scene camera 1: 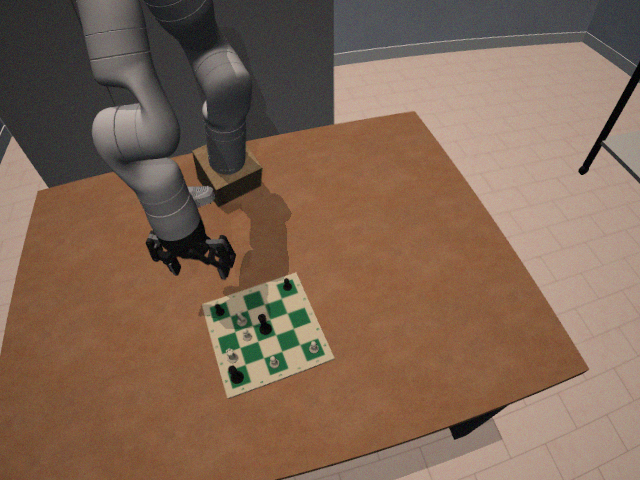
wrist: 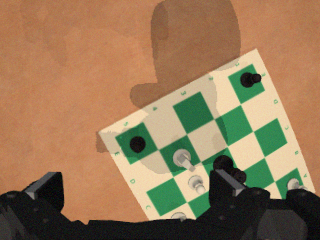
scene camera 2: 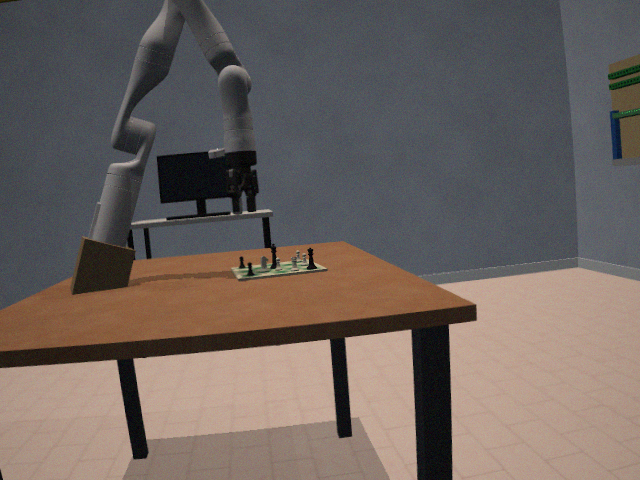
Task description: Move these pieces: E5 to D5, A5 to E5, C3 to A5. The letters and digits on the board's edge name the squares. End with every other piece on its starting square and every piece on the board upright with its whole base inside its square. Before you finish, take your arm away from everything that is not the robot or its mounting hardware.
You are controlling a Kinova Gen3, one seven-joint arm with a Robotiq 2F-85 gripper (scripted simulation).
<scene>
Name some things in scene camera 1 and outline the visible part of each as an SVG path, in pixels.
The gripper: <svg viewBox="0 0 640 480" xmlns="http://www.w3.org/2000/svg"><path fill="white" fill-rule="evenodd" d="M150 231L146 240L146 246L152 260L155 262L163 261L176 276L179 275L181 270L177 257L182 259L198 259L206 265L211 264L215 266L221 280L226 280L230 272L229 268L233 268L236 254L227 237L220 235L219 239L210 239L205 233L201 216L197 228L190 235L180 240L162 240L156 236L153 230Z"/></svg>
A chessboard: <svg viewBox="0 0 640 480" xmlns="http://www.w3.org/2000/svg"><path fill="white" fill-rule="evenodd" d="M297 273L202 304L228 399L335 359ZM229 366L233 365L237 371L242 372L244 379L241 383L234 384L231 381L231 374L228 372ZM271 356L275 356L279 361L277 368L270 366ZM226 350L233 349L234 353L238 355L237 362L230 363L228 361ZM312 341L315 341L319 347L319 351L315 354L309 350ZM243 329L247 329L248 332L252 334L250 341L243 339ZM260 314L266 315L266 323L272 327L272 331L268 335L260 333L261 323L258 320ZM238 311L247 319L247 324L243 327L237 324L238 318L236 313ZM216 304L219 304L221 308L224 309L224 315L217 316L215 309ZM285 278L288 278L289 283L292 285L292 289L289 291L283 288Z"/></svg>
</scene>
